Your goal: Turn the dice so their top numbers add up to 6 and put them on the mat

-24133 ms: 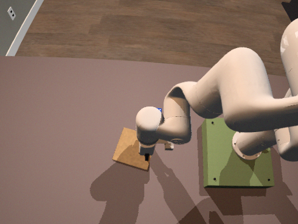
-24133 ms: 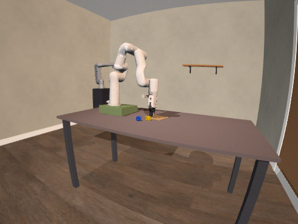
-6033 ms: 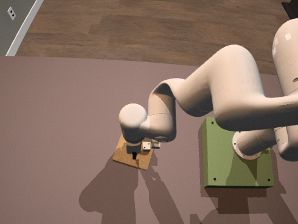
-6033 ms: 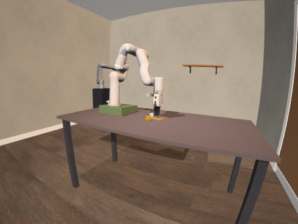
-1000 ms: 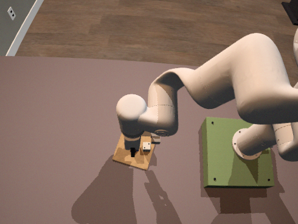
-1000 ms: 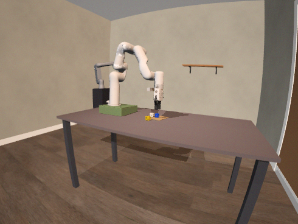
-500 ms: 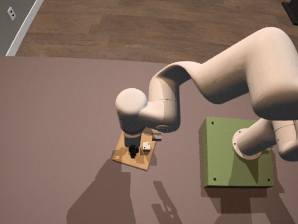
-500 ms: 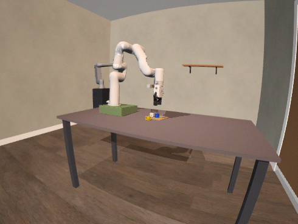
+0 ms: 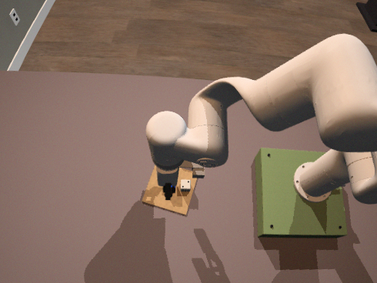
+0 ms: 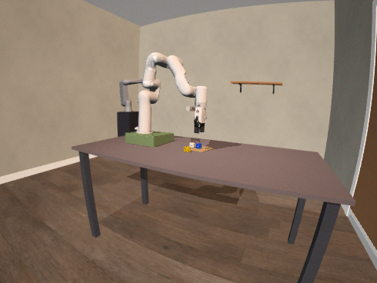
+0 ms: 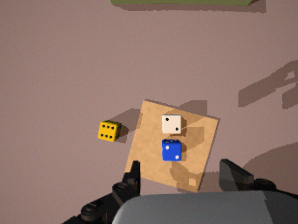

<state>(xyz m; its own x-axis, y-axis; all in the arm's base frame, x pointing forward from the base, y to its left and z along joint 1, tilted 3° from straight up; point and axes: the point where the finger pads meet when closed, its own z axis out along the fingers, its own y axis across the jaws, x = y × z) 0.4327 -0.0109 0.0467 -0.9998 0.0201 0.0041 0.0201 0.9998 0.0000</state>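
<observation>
My gripper is now 30 mm past the yellow die, 110 mm to the left of it and 100 mm above it. Round my hand: blue die (100 mm below); then tan mat (110 mm below); then white die (50 mm behind, 100 mm below).
</observation>
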